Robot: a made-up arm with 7 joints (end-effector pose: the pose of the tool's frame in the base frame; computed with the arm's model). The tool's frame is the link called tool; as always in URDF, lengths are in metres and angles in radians. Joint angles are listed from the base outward.
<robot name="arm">
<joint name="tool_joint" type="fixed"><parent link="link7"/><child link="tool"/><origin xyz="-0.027 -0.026 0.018" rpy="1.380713 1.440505 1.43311"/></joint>
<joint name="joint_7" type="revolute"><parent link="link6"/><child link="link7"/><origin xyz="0.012 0.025 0.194"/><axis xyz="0 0 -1"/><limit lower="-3.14" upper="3.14" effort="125" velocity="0.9"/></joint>
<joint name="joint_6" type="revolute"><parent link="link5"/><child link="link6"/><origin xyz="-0.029 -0.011 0.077"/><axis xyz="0 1 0"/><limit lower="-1.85" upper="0.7" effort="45" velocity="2.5"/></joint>
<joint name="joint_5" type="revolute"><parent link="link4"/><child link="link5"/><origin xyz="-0.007 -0.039 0.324"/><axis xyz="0 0 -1"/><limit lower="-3.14" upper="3.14" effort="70" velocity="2.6"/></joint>
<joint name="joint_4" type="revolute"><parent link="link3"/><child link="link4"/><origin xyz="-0.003 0.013 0.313"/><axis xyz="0 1 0"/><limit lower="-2.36" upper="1.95" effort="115" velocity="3.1"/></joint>
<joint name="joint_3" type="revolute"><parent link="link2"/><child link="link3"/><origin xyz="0.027 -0.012 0.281"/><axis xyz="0 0 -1"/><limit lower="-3.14" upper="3.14" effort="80" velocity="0.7"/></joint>
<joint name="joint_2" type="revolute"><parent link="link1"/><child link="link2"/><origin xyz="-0.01 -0.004 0.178"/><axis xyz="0 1 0"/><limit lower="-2.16" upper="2.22" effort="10" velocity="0.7"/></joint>
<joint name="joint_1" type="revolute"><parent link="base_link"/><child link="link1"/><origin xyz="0.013 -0.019 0.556"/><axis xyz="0 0 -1"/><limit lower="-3.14" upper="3.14" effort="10" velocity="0.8"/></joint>
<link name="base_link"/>
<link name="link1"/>
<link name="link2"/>
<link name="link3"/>
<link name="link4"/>
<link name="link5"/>
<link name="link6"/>
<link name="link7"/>
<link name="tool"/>
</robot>
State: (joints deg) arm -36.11 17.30 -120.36 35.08 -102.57 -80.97 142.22
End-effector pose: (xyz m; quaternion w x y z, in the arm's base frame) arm 0.1393 0.4895 1.6182 0.1795 0.5885 -0.7865 -0.0535
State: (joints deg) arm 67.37 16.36 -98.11 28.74 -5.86 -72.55 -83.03
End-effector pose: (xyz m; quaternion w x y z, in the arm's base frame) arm 0.1932 -0.3692 1.8023 0.6142 -0.5495 0.0737 0.5616
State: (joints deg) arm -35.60 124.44 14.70 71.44 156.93 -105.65 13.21
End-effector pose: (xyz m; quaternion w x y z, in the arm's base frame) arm 0.1863 0.0513 0.1169 0.1167 0.9686 0.0586 -0.2114
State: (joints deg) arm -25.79 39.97 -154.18 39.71 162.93 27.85 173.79
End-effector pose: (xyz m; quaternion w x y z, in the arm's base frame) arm 0.4163 0.3959 1.6954 0.3347 0.4788 0.0107 -0.8116
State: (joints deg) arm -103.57 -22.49 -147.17 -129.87 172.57 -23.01 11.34
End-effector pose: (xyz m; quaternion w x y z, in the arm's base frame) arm 0.2335 0.3544 1.2021 0.0370 0.5139 -0.8526 -0.0873
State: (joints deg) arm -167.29 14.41 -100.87 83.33 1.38 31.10 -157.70
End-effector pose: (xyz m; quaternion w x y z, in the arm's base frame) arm -0.1541 -0.5337 1.2817 0.6189 0.1688 -0.1097 0.7592
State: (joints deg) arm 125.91 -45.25 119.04 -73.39 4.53 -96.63 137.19
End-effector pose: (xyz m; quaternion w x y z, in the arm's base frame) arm 0.3850 -0.1075 1.2673 0.2294 -0.8343 -0.4604 -0.1983
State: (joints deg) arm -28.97 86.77 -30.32 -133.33 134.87 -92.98 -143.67
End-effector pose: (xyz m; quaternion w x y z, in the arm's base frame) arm 0.4130 0.0589 1.1810 0.5218 -0.2847 0.8041 -0.0145
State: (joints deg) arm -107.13 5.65 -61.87 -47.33 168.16 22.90 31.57
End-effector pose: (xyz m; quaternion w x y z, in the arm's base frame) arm 0.4661 0.0420 1.7234 0.2063 0.1341 0.9468 -0.2073
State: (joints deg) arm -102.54 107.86 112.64 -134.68 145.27 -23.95 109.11
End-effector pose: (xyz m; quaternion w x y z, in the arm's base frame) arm -0.4647 0.0481 0.4406 0.2369 0.8765 0.2535 0.3338
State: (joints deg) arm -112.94 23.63 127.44 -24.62 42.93 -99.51 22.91
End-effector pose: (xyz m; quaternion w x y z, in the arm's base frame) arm -0.3630 0.4920 1.3676 0.8192 -0.0028 -0.5021 -0.2771
